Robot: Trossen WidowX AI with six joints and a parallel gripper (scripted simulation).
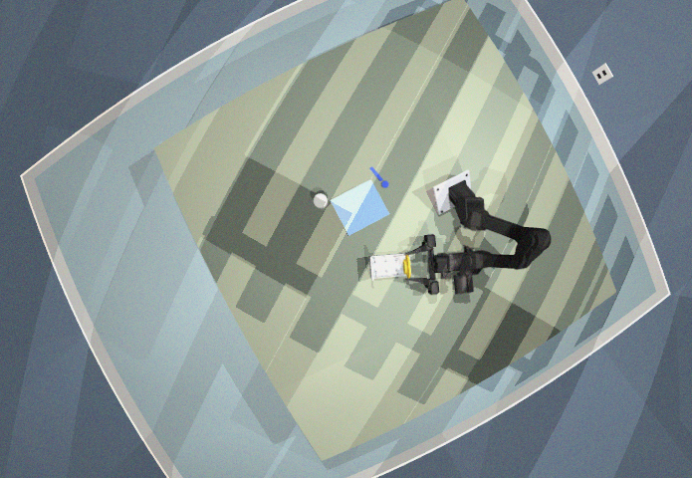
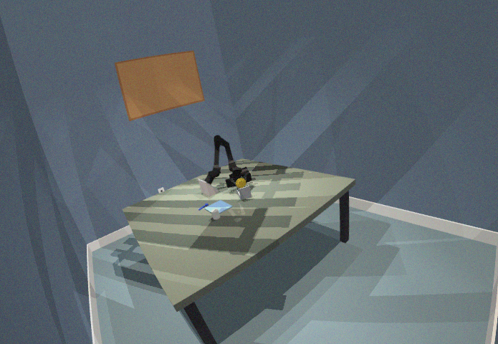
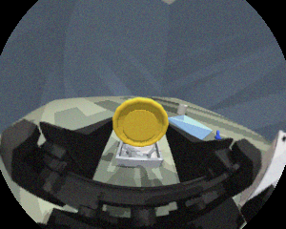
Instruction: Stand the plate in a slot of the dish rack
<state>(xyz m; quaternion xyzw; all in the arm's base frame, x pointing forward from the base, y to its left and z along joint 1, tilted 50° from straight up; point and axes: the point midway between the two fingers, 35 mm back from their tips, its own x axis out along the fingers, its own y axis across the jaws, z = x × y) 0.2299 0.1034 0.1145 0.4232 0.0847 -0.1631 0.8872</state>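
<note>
The grey dish rack is 40 mm ahead of my gripper tip, 20 mm to the right of it and 50 mm below it. From my gripper tip the other things lie so: light blue mat: 40 mm ahead, 230 mm to the right, 70 mm below; then yellow plate: 10 mm behind; then blue utensil: 60 mm behind, 280 mm to the right, 70 mm below.
</note>
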